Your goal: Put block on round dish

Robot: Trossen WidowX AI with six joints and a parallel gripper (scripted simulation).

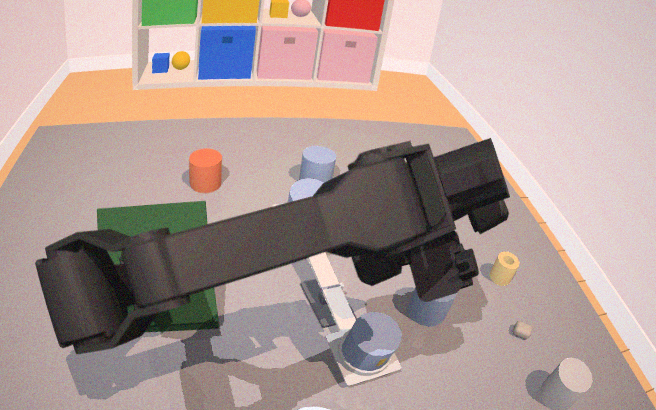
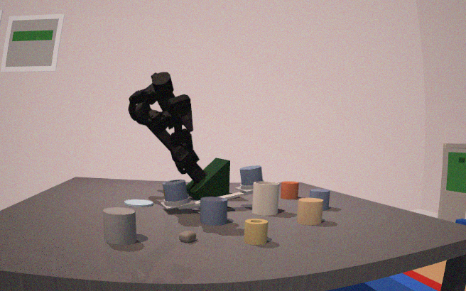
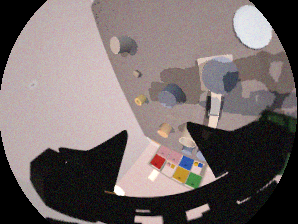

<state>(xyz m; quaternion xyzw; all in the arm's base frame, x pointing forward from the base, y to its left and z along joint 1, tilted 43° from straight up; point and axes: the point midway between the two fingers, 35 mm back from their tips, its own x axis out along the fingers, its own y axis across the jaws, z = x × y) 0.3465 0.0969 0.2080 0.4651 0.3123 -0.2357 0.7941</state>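
My gripper tip is 80 mm past the pale green block, 40 mm to the left of it and 170 mm above it. The rest, counted from my gripper tip: balance beam: 110 mm behind, 90 mm to the left, 170 mm below; balance: 110 mm behind, 90 mm to the left, 190 mm below; cream cup: 60 mm behind, 230 mm to the left, 170 mm below.
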